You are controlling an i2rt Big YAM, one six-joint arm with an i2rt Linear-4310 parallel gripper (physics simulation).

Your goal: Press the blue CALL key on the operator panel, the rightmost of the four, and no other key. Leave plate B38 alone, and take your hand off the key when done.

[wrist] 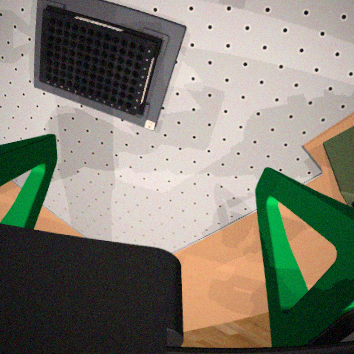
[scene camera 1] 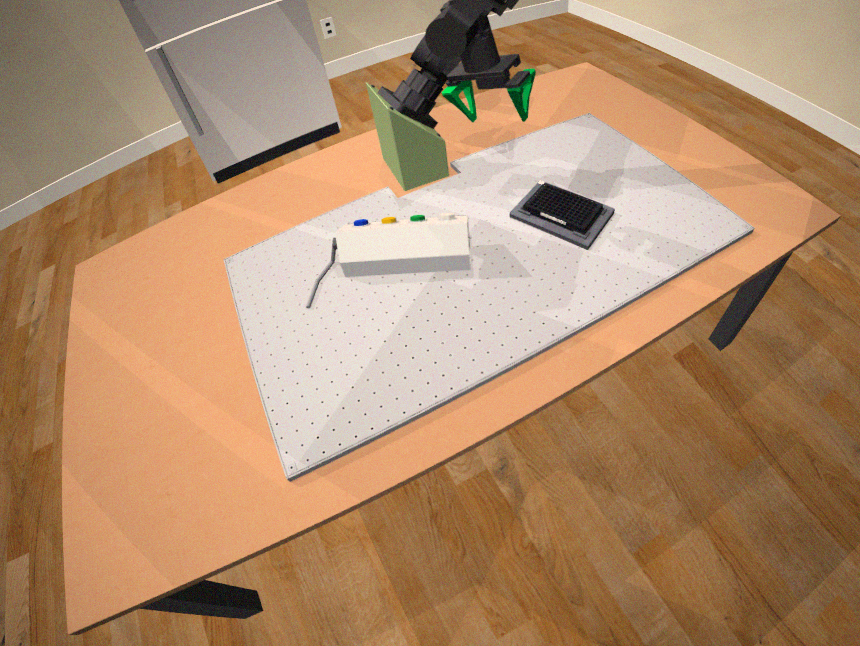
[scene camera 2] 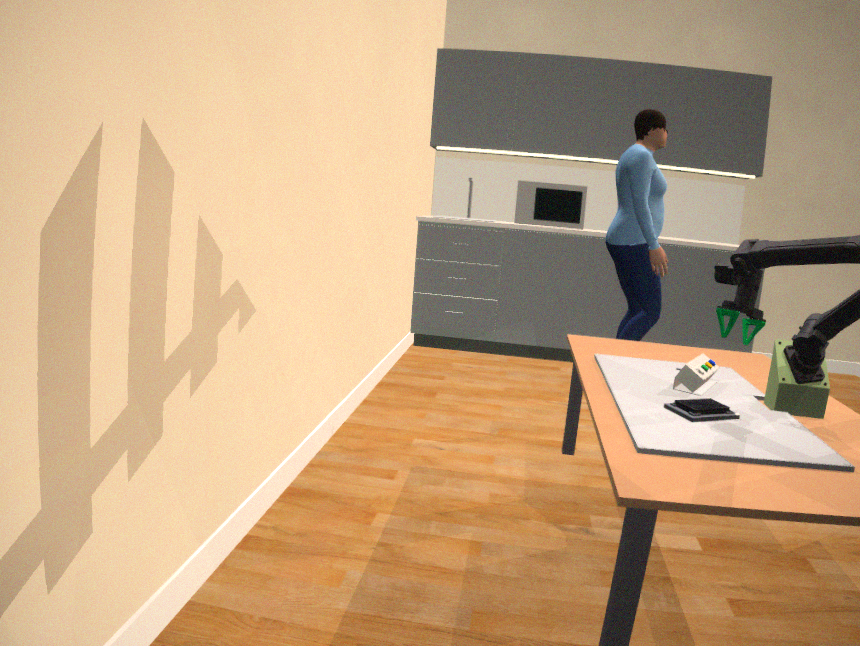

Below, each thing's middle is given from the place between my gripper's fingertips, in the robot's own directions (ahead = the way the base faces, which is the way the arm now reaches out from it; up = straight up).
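Black well plate (scene camera 1: 568, 210): 170 mm below my hand, 70 mm to the left of it, 90 mm ahead of it. The black well plate on holder (scene camera 1: 585, 241) has the same distances from my hand: 170 mm below, 70 mm to the left, 90 mm ahead.
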